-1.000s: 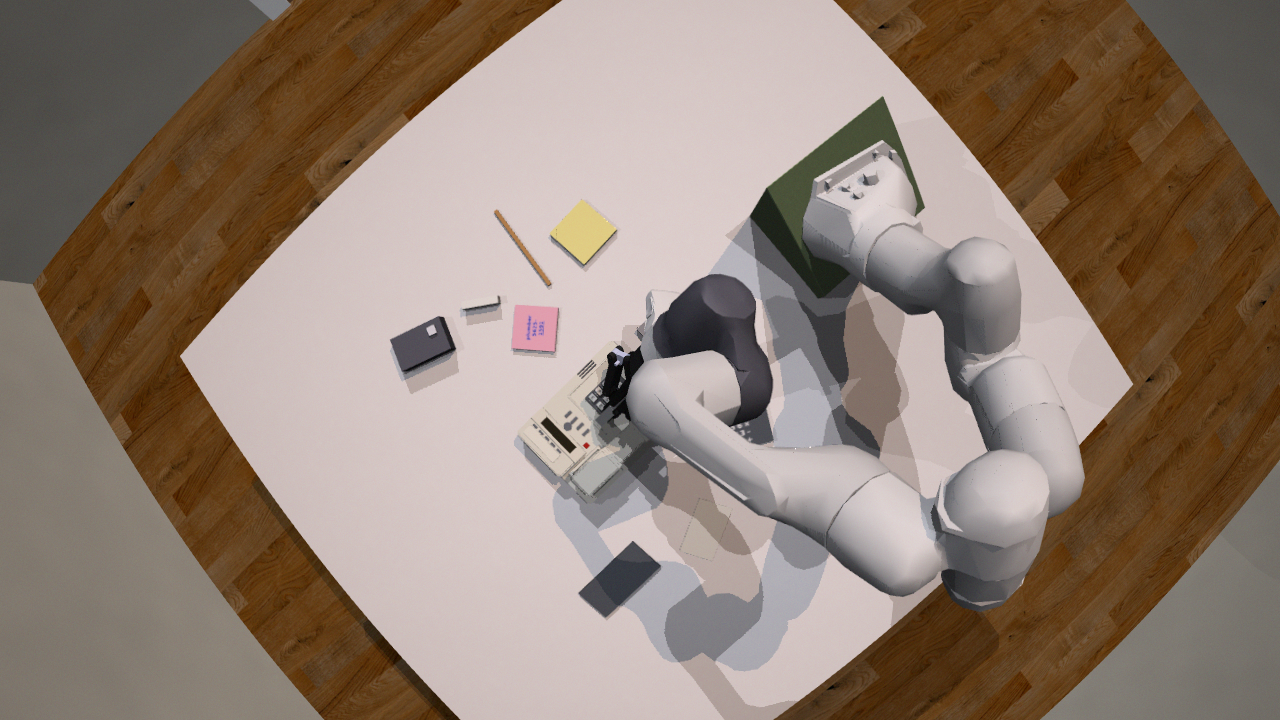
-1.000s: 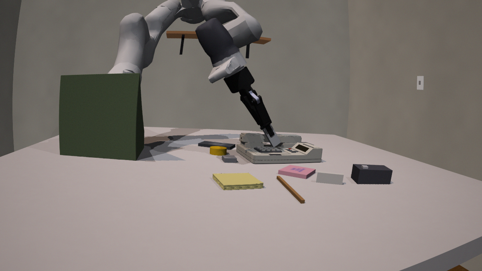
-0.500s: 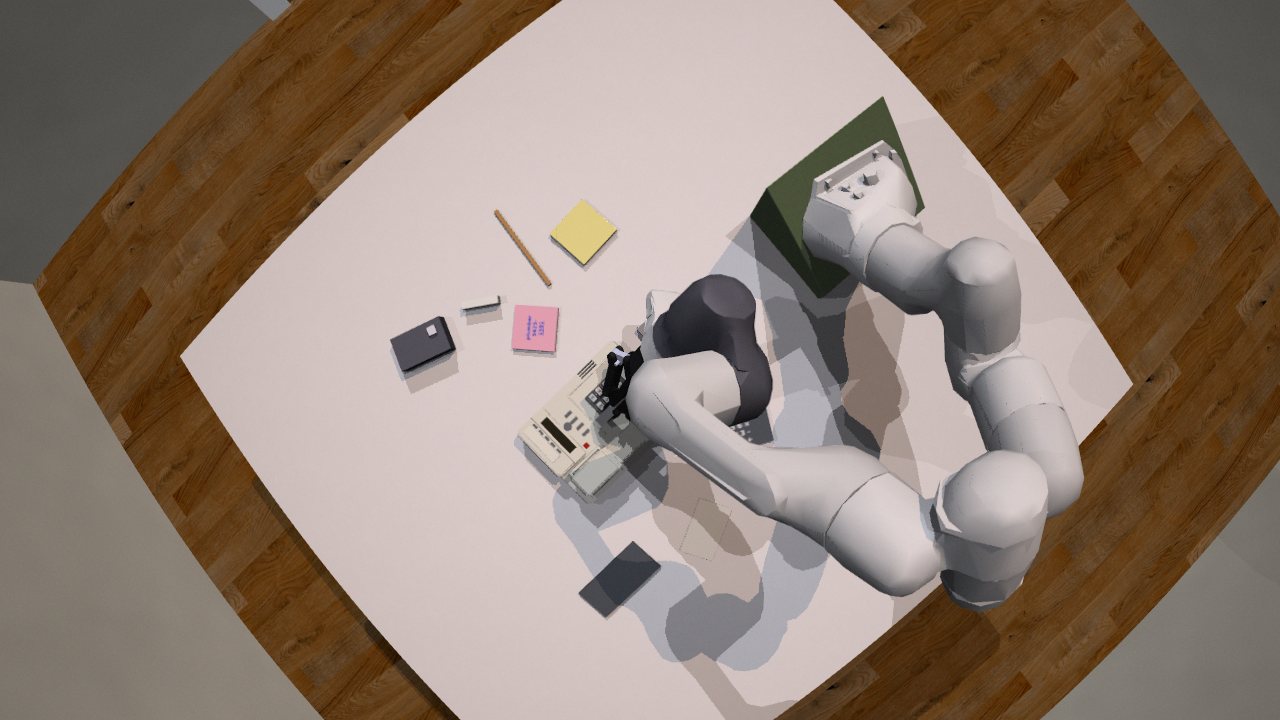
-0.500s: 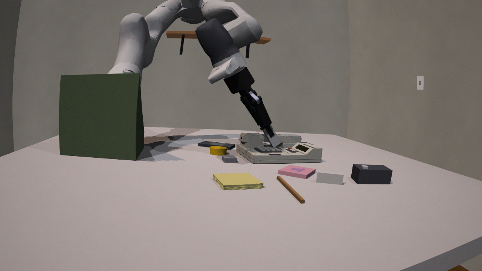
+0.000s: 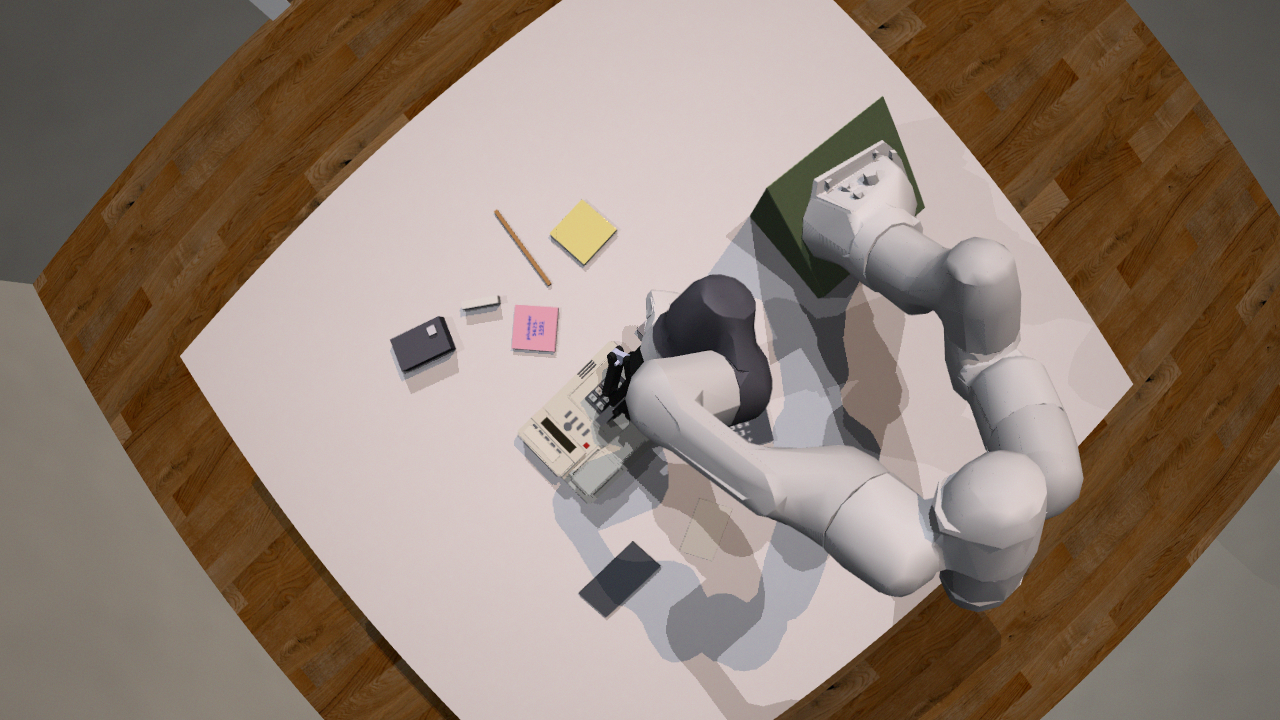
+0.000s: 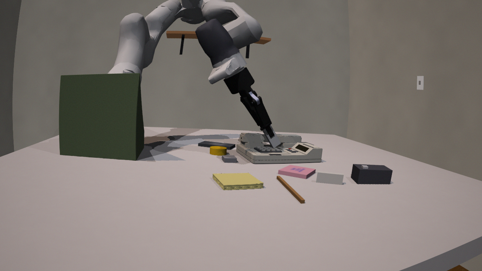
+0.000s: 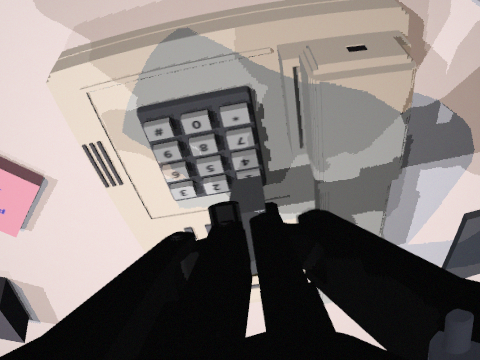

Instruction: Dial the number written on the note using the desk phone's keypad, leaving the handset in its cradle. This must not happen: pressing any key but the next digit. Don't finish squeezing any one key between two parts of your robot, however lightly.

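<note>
My gripper is now 20 mm short of the handset, 60 mm to the right of it and 20 mm above it. Round my hand: pink note: 10 mm ahead, 190 mm to the right, 60 mm below; grey block: 130 mm behind, 60 mm to the right, 60 mm below; pale card: 20 mm ahead, 260 mm to the left, 60 mm below.
</note>
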